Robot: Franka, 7 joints.
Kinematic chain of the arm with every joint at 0, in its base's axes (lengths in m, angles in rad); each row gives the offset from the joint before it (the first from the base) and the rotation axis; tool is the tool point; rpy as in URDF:
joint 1: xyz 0 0 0.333 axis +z
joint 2: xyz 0 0 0 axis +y
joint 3: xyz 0 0 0.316 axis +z
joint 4: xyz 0.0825 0 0 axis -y
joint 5: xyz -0.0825 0 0.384 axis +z
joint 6: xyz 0 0 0 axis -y
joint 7: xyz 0.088 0 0 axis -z
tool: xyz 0 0 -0.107 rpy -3.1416 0 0
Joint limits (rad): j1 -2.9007..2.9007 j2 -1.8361..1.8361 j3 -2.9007..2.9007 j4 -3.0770..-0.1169 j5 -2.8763..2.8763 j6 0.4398..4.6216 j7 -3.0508..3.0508
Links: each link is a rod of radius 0.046 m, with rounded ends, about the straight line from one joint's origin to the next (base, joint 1, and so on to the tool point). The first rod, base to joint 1, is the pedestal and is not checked.
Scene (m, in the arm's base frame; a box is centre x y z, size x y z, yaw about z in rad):
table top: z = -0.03
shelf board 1: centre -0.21 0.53 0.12 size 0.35 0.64 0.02 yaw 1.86
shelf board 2: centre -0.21 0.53 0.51 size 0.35 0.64 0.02 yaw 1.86
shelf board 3: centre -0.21 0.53 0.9 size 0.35 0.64 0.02 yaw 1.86
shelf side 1: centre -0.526 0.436 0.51 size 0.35 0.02 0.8 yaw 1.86
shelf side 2: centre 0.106 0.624 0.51 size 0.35 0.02 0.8 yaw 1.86
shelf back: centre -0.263 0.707 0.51 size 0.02 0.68 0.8 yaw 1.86
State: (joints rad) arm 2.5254 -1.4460 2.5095 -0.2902 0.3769 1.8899 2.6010
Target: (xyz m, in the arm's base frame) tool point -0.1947 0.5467 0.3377
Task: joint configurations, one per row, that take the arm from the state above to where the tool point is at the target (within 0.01 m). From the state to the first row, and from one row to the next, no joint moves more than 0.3 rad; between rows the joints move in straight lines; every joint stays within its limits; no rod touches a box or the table.
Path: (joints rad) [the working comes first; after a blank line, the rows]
Joints at the target: 0.0342 -1.3267 1.6099 -1.8650 0.1923 1.7900 2.6010
Straight joint move there: touches shelf side 1.

1: 2.3371 -1.4455 2.4214 -0.5511 0.3867 1.7874 2.5637
2: 2.1488 -1.4450 2.3332 -0.8119 0.3966 1.6848 2.5265
3: 1.9606 -1.4445 2.2451 -1.0728 0.4064 1.5823 2.4892
4: 1.7723 -1.4440 2.1570 -1.3336 0.4162 1.4798 2.4519
5: 1.5597 -1.4385 2.0180 -1.5969 0.3469 1.3882 2.4817
6: 1.3471 -1.4330 1.8790 -1.8602 0.2776 1.2967 2.5116
7: 1.1345 -1.4275 1.7401 -2.1235 0.2083 1.2052 2.5414
8: 0.9219 -1.4220 1.6011 -2.3867 0.1390 1.1137 2.5712
9: 0.7093 -1.4164 1.4621 -2.6500 0.0697 1.0222 2.6010
10: 0.4842 -1.3865 1.5114 -2.3884 0.1105 1.2781 2.6010
11: 0.2592 -1.3566 1.5606 -2.1267 0.1514 1.5341 2.6010
12: 0.0342 -1.3267 1.6099 -1.8650 0.1923 1.7900 2.6010

